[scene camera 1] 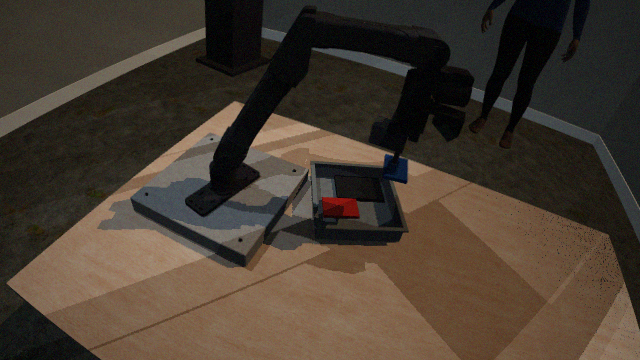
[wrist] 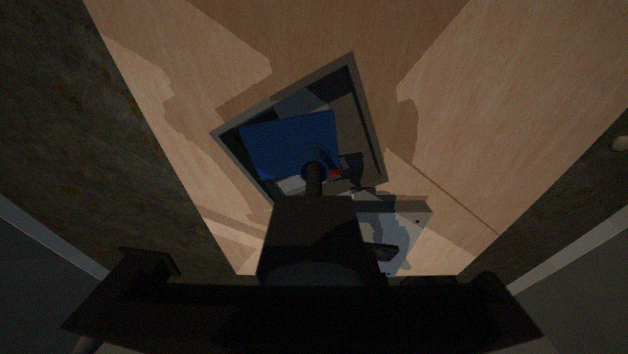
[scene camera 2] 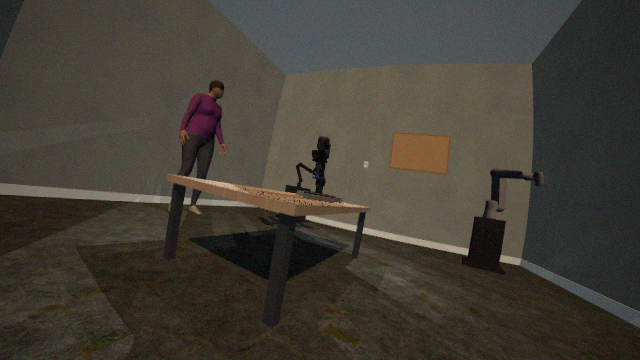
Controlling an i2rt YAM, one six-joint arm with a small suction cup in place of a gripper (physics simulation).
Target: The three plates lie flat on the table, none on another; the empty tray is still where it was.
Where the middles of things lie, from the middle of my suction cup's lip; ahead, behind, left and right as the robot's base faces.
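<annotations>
The black plate [scene camera 1: 369,189] is 90 mm behind my suction cup, 70 mm to the left of it and 170 mm below it. The red plate [scene camera 1: 332,207] is 90 mm behind my suction cup too, but 30 mm to the right of it, and 170 mm below it. The blue plate [wrist: 274,146] is 20 mm to the left of my suction cup and 10 mm below it. And the grey tray [scene camera 1: 378,221] is 70 mm behind my suction cup and 150 mm below it.
</annotations>
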